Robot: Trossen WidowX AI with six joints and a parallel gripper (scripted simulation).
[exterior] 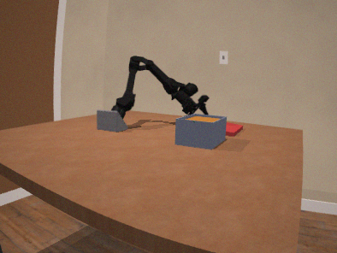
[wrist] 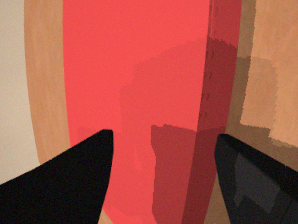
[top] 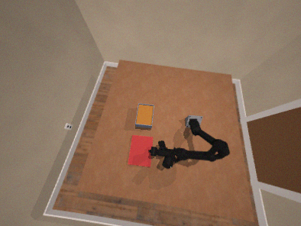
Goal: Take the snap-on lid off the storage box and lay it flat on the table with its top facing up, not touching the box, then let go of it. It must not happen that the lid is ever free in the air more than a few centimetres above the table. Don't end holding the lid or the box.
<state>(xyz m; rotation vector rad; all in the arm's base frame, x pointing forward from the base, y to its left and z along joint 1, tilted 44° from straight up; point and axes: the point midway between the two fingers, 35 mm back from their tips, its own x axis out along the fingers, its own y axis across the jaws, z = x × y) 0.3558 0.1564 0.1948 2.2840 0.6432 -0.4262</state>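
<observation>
Now: the red lid 11 cm ahead of my hand, 1 cm to the right of it and 4 cm below it. Round my hand: blue-grey storage box: 8 cm ahead, 30 cm to the right, 1 cm below.
</observation>
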